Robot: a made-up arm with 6 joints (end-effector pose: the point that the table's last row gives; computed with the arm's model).
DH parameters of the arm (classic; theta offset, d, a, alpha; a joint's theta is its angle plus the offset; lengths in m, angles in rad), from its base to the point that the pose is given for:
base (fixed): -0.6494 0 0.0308 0
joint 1: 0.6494 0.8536 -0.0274 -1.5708
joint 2: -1.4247 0 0.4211 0
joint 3: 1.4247 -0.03 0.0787 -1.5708
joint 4: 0 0.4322 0.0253 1.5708
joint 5: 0 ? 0.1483 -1.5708
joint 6: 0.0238 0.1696 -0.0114 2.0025
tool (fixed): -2.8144 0.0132 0 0
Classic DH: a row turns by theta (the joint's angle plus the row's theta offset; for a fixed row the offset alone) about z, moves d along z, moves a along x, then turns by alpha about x.
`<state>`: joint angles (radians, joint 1 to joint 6).
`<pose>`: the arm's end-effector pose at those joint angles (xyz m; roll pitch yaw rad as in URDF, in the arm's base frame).
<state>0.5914 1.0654 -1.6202 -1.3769 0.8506 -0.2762</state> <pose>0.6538 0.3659 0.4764 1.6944 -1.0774 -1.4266</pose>
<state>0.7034 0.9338 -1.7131 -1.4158 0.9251 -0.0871</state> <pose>0.6781 0.4741 0.6204 2.1999 -0.8572 -1.8623</pose>
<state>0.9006 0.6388 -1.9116 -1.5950 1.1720 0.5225</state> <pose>0.6511 0.6096 0.9984 2.5644 0.0877 -2.1592</pose>
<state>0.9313 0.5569 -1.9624 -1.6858 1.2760 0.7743</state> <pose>0.6400 0.6023 1.1134 2.6073 0.4622 -2.2012</pose>
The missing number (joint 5, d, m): 0.0311
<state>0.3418 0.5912 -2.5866 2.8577 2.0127 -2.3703</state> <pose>0.5866 0.1900 1.6078 -2.7663 -0.2411 0.9763</pose>
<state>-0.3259 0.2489 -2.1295 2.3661 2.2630 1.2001</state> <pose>0.5072 -0.0999 1.6205 -0.8650 -0.1682 -2.1222</pose>
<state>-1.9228 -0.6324 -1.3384 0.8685 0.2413 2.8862</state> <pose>-0.1907 -0.2411 1.6447 -2.7284 -0.8844 2.0991</pose>
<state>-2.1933 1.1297 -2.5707 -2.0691 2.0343 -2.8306</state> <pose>-0.6606 -0.6213 1.0661 -1.0239 -0.1102 -2.2449</pose>
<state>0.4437 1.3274 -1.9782 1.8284 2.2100 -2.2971</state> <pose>0.6618 0.4544 0.6211 -2.2391 1.2158 2.0070</pose>
